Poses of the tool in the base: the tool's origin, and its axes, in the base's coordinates. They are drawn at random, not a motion.
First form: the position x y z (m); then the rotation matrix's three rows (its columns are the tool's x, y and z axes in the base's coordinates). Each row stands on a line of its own.
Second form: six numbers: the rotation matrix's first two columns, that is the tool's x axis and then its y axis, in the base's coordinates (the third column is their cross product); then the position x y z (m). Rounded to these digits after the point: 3 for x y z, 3 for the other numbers. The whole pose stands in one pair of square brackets.
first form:
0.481 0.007 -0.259
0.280 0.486 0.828
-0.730 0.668 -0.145
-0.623 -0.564 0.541
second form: [0.280 -0.730 -0.623 0.486 0.668 -0.564 0.481 0.007 -0.259]
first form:
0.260 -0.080 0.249
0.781 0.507 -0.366
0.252 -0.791 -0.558
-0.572 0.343 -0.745
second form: [0.781 0.252 -0.572 0.507 -0.791 0.343 0.260 -0.080 0.249]
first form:
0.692 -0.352 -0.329
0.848 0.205 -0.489
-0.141 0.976 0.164
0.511 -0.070 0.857
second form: [0.848 -0.141 0.511 0.205 0.976 -0.070 0.692 -0.352 -0.329]
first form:
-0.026 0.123 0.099
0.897 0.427 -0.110
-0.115 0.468 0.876
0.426 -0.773 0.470
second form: [0.897 -0.115 0.426 0.427 0.468 -0.773 -0.026 0.123 0.099]
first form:
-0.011 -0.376 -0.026
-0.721 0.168 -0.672
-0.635 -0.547 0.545
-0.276 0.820 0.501
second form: [-0.721 -0.635 -0.276 0.168 -0.547 0.820 -0.011 -0.376 -0.026]
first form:
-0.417 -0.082 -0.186
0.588 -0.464 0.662
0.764 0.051 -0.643
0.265 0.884 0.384
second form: [0.588 0.764 0.265 -0.464 0.051 0.884 -0.417 -0.082 -0.186]
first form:
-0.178 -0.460 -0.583
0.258 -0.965 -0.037
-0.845 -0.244 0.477
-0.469 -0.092 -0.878
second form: [0.258 -0.845 -0.469 -0.965 -0.244 -0.092 -0.178 -0.460 -0.583]
